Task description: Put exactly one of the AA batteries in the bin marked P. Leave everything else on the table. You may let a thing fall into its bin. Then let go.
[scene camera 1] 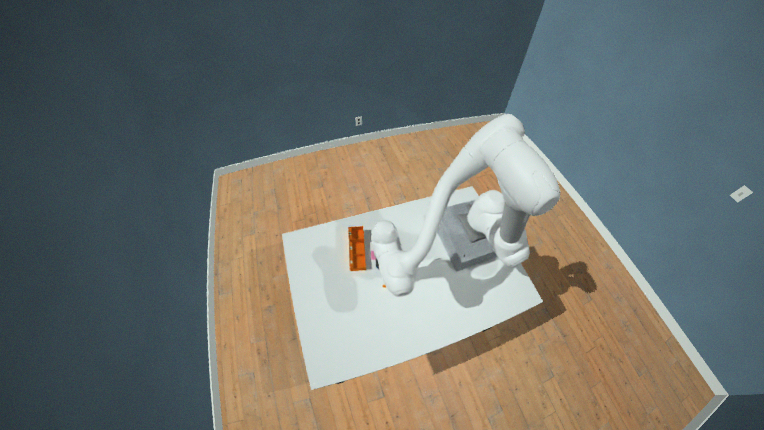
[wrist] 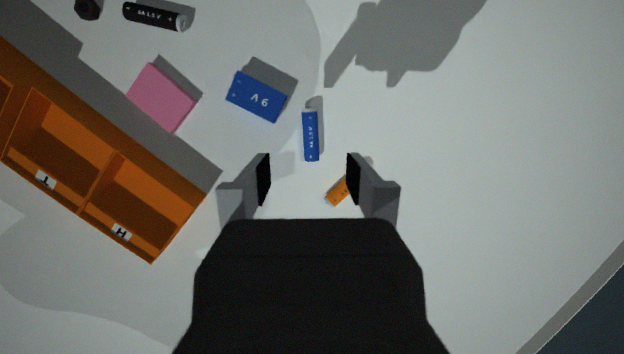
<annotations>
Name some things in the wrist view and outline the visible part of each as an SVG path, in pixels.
My gripper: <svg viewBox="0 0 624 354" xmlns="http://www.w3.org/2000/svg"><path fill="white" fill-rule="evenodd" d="M215 188L221 232L195 272L191 324L171 354L450 354L427 321L423 271L396 231L401 187L395 181L384 181L359 153L347 153L346 186L354 204L359 205L364 218L253 219L258 206L263 205L271 186L269 153L258 153L233 182L221 182Z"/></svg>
An orange bin tray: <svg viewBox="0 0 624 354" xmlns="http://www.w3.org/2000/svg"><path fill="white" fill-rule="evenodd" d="M0 36L0 161L81 219L141 259L152 264L170 244L207 194L120 130Z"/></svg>
</annotations>
